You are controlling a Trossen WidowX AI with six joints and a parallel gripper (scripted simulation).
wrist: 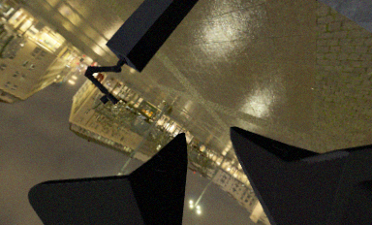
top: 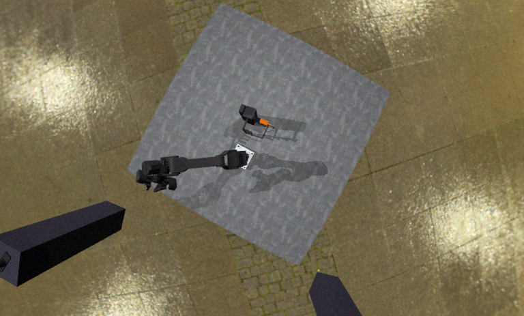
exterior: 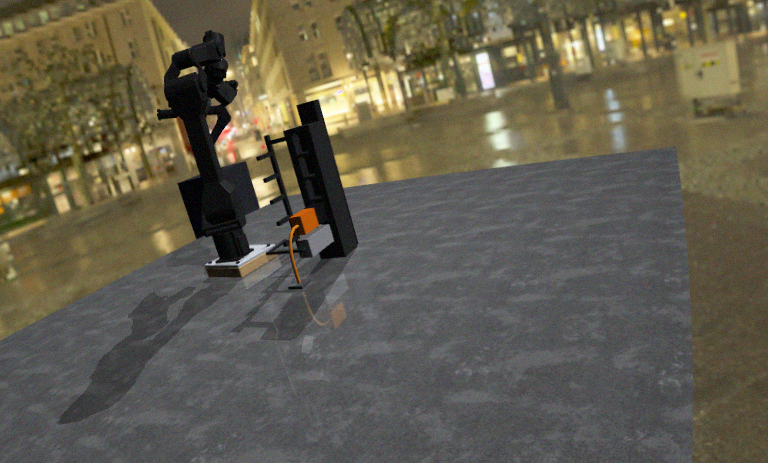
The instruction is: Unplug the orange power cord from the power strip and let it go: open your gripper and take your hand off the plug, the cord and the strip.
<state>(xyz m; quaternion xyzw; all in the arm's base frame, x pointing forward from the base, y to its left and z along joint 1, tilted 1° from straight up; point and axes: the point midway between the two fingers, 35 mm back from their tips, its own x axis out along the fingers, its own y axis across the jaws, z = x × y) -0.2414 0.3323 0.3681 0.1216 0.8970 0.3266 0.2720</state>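
Now: the orange plug 500 mm ahead of my gripper tip, 390 mm to the right of it and 280 mm below it.
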